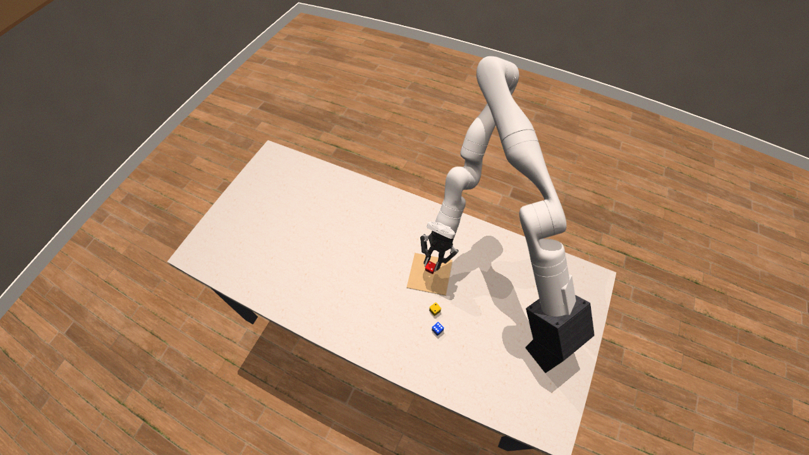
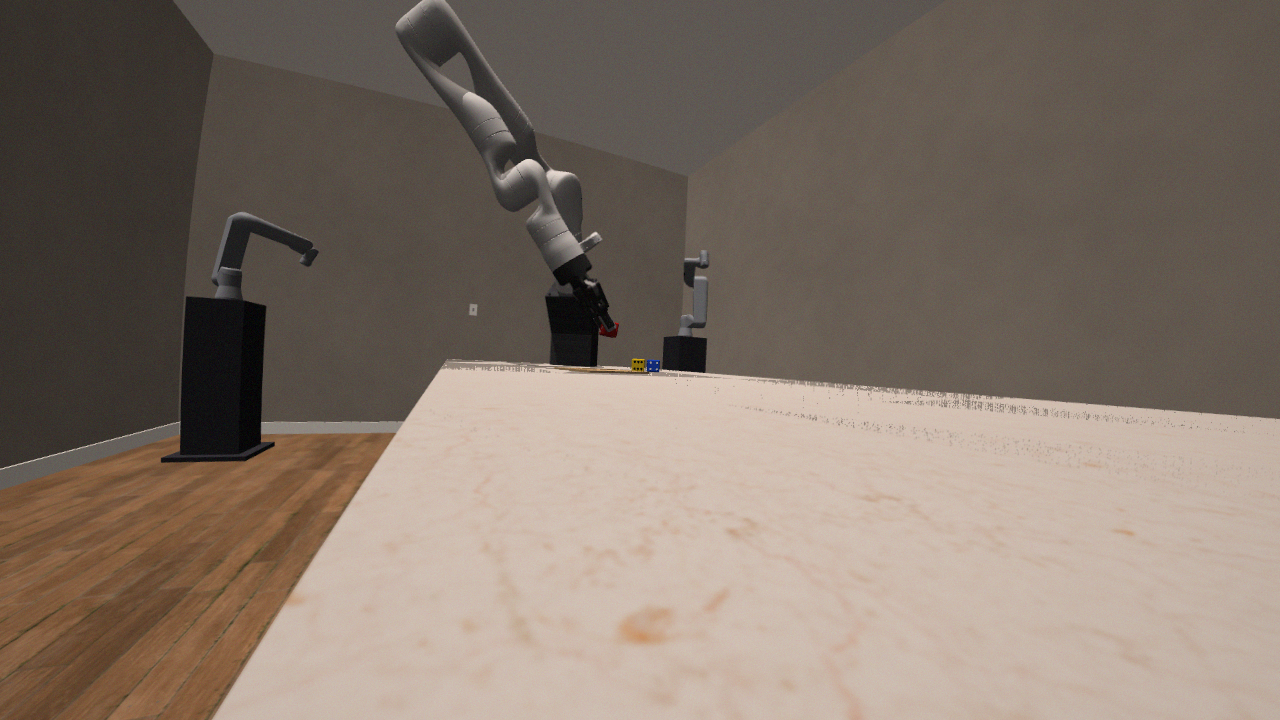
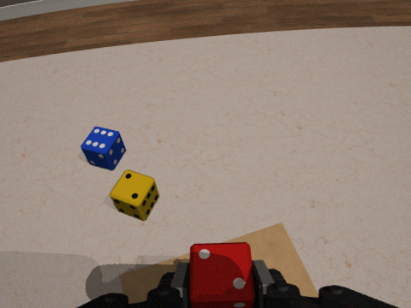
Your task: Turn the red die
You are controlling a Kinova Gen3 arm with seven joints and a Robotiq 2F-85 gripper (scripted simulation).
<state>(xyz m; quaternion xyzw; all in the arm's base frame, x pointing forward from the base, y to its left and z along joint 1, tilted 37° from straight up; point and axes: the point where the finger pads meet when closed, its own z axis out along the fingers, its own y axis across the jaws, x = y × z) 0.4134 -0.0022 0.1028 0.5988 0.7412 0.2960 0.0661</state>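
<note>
The tan mat lies 100 mm below my hand, 10 mm to the right of it and 10 mm ahead of it. Round my hand: blue die: 170 mm to the left, 100 mm behind, 90 mm below; then yellow die: 110 mm to the left, 90 mm below, 70 mm behind; then red die: 10 mm to the left, 10 mm below.
</note>
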